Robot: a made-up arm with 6 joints. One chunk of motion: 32 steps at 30 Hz.
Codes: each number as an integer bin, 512 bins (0 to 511) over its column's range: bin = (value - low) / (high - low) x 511, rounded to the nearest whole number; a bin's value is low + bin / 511 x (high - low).
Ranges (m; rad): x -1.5..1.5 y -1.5..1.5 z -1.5..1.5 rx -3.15..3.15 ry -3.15..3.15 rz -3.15..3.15
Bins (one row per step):
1: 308 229 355 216 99 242
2: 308 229 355 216 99 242
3: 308 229 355 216 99 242
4: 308 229 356 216 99 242
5: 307 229 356 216 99 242
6: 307 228 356 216 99 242
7: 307 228 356 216 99 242
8: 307 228 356 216 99 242
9: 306 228 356 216 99 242
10: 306 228 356 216 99 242
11: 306 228 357 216 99 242
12: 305 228 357 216 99 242
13: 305 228 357 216 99 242
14: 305 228 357 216 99 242
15: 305 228 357 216 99 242
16: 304 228 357 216 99 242
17: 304 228 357 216 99 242
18: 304 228 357 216 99 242
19: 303 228 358 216 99 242
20: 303 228 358 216 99 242
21: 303 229 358 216 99 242
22: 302 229 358 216 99 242
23: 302 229 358 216 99 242
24: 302 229 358 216 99 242
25: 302 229 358 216 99 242
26: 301 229 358 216 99 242
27: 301 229 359 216 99 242
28: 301 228 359 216 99 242
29: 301 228 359 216 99 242
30: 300 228 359 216 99 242
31: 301 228 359 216 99 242
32: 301 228 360 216 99 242
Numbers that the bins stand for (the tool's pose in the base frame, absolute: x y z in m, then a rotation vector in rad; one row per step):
1: 0.3082 -0.1556 0.5841 -0.4870 -1.9295 -0.1664
2: 0.3082 -0.1556 0.5841 -0.4870 -1.9295 -0.1664
3: 0.3082 -0.1556 0.5841 -0.4870 -1.9295 -0.1664
4: 0.3082 -0.1556 0.5900 -0.4870 -1.9295 -0.1664
5: 0.3023 -0.1556 0.5900 -0.4870 -1.9295 -0.1664
6: 0.3023 -0.1614 0.5900 -0.4870 -1.9295 -0.1664
7: 0.3023 -0.1614 0.5900 -0.4870 -1.9295 -0.1664
8: 0.3023 -0.1614 0.5900 -0.4870 -1.9295 -0.1664
9: 0.2965 -0.1614 0.5900 -0.4870 -1.9295 -0.1664
10: 0.2965 -0.1614 0.5900 -0.4870 -1.9295 -0.1664
11: 0.2965 -0.1614 0.5959 -0.4870 -1.9295 -0.1664
12: 0.2906 -0.1614 0.5959 -0.4870 -1.9295 -0.1664
13: 0.2906 -0.1614 0.5959 -0.4870 -1.9295 -0.1664
14: 0.2906 -0.1614 0.5959 -0.4870 -1.9295 -0.1664
15: 0.2906 -0.1614 0.5959 -0.4870 -1.9295 -0.1664
16: 0.2847 -0.1614 0.5959 -0.4870 -1.9295 -0.1664
17: 0.2847 -0.1614 0.5959 -0.4870 -1.9295 -0.1664
18: 0.2847 -0.1614 0.5959 -0.4870 -1.9295 -0.1664
19: 0.2789 -0.1614 0.6018 -0.4870 -1.9295 -0.1664
20: 0.2789 -0.1614 0.6018 -0.4870 -1.9295 -0.1664
21: 0.2789 -0.1556 0.6018 -0.4870 -1.9295 -0.1664
22: 0.2730 -0.1556 0.6018 -0.4870 -1.9295 -0.1664
23: 0.2730 -0.1556 0.6018 -0.4870 -1.9295 -0.1664
24: 0.2730 -0.1556 0.6018 -0.4870 -1.9295 -0.1664
25: 0.2730 -0.1556 0.6018 -0.4870 -1.9295 -0.1664
26: 0.2671 -0.1556 0.6018 -0.4870 -1.9295 -0.1664
27: 0.2671 -0.1556 0.6076 -0.4870 -1.9295 -0.1664
28: 0.2671 -0.1614 0.6076 -0.4870 -1.9295 -0.1664
29: 0.2671 -0.1614 0.6076 -0.4870 -1.9295 -0.1664
30: 0.2613 -0.1614 0.6076 -0.4870 -1.9295 -0.1664
31: 0.2671 -0.1614 0.6076 -0.4870 -1.9295 -0.1664
32: 0.2671 -0.1614 0.6135 -0.4870 -1.9295 -0.1664

